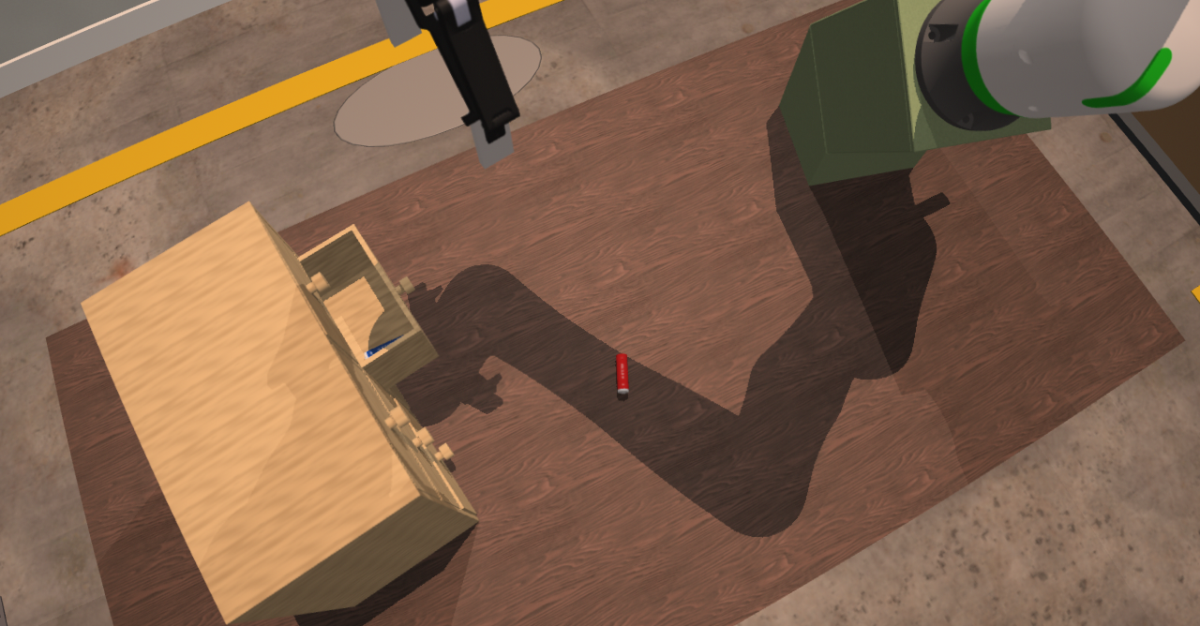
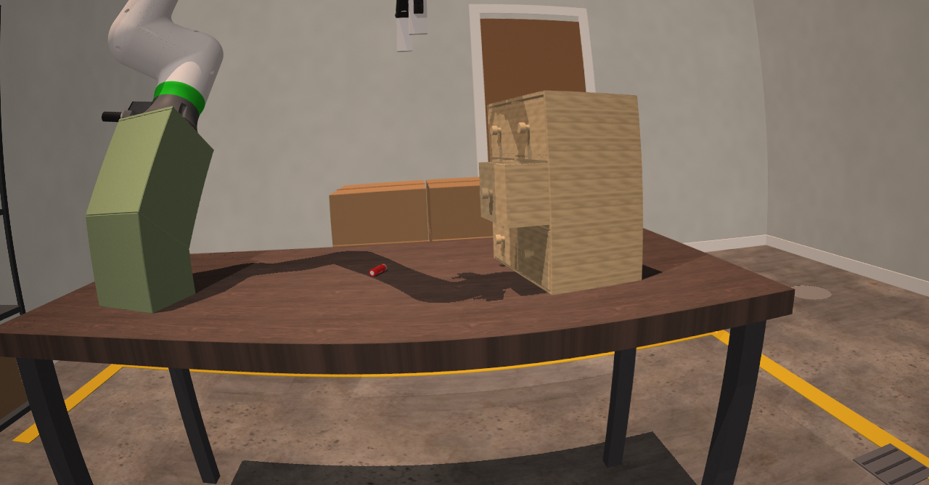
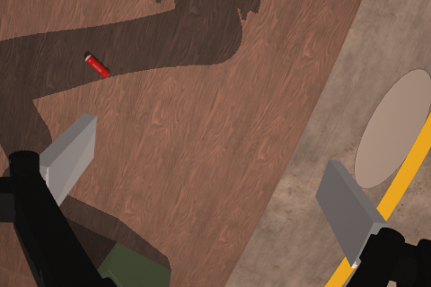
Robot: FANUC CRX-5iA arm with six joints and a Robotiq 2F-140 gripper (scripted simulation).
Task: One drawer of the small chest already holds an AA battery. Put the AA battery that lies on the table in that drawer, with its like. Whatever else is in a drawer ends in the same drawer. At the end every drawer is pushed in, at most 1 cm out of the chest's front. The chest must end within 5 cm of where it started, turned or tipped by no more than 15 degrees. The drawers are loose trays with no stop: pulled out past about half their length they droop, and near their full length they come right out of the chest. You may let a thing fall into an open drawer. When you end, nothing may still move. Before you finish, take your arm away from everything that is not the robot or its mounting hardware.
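Now: the red AA battery 410 mm below my hand, 180 mm to the left of it and 80 mm behind it.
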